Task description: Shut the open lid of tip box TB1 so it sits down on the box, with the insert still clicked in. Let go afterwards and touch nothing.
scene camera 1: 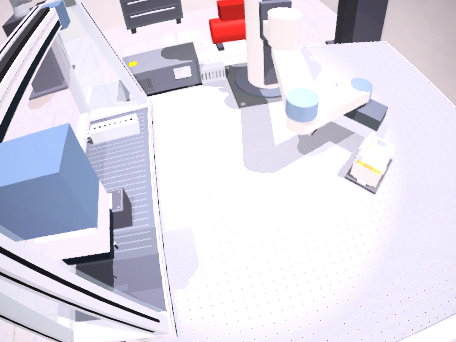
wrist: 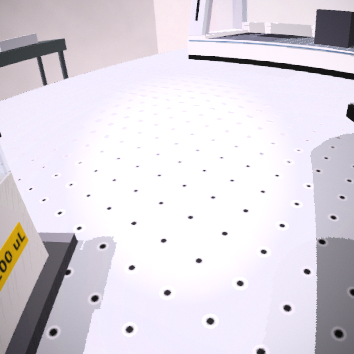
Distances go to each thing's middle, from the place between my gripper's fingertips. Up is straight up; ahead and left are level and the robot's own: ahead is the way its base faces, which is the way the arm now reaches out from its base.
Now: hand 50 mm short of the clear lid [scene camera 1: 377, 155], 120 mm to the right of it and 20 mm above it. The rest, counted from my hand: grey instrument box [scene camera 1: 160, 63] 590 mm behind, 440 mm to the right, 30 mm below.
